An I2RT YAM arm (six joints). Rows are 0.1 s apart.
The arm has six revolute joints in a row. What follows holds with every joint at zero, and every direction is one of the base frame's. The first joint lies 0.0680 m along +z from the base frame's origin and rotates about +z. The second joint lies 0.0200 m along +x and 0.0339 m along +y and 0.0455 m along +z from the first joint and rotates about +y. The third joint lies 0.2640 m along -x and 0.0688 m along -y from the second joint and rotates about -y. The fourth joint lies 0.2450 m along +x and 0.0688 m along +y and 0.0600 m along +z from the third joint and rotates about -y. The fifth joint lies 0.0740 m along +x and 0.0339 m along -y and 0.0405 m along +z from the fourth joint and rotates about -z. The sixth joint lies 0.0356 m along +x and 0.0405 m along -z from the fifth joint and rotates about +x. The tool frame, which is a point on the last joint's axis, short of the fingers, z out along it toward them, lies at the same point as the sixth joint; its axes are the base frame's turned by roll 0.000, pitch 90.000 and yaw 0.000 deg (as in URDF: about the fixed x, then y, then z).
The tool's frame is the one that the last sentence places.
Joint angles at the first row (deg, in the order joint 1, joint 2, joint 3, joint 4, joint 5, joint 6):
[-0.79 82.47 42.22 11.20 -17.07 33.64]
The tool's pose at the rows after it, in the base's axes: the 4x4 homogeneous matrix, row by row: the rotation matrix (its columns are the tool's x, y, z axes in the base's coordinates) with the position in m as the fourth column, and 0 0 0 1 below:
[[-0.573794 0.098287 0.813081 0.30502], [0.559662 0.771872 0.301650 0.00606], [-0.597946 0.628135 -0.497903 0.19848], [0 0 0 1]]
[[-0.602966 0.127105 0.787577 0.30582], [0.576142 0.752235 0.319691 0.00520], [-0.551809 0.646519 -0.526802 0.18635], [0 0 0 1]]
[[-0.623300 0.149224 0.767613 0.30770], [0.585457 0.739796 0.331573 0.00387], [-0.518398 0.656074 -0.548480 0.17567], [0 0 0 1]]
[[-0.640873 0.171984 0.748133 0.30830], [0.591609 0.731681 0.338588 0.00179], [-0.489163 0.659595 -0.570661 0.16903], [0 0 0 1]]
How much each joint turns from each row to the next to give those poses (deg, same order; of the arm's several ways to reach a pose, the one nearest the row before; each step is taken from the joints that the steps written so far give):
[-0.18 1.39 -0.77 -0.43 -1.31 1.77]
[-0.30 1.91 -0.54 0.06 -1.32 1.29]
[-0.35 2.03 -0.24 0.40 -0.98 0.65]
[-0.47 1.21 0.11 -0.82 -0.76 0.25]

